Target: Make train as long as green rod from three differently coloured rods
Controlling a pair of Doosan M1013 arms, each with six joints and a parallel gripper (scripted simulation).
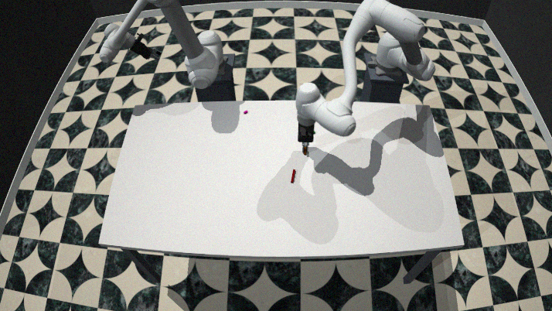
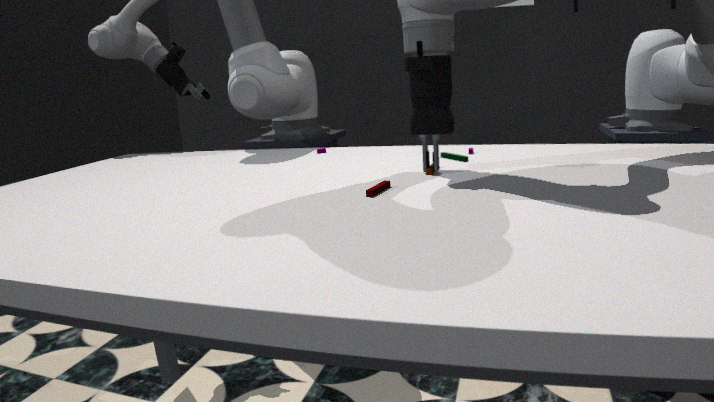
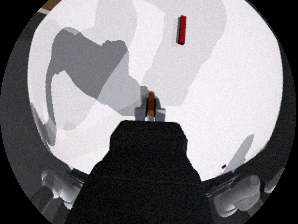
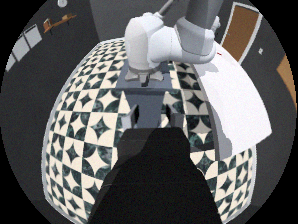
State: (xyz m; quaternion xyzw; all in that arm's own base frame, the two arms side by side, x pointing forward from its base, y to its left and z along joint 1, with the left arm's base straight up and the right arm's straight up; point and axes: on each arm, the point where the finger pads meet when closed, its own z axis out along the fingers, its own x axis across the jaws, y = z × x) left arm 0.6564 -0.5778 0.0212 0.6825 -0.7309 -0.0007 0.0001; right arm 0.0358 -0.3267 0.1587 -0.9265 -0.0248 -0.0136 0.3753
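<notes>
The orange rod is 20 mm below my left hand. From my left hand the other things lie so: green rod: 140 mm behind, 30 mm to the left, 20 mm below; then grey rod: 40 mm behind, 20 mm below; then blue rod: 60 mm behind, 20 mm below.
</notes>
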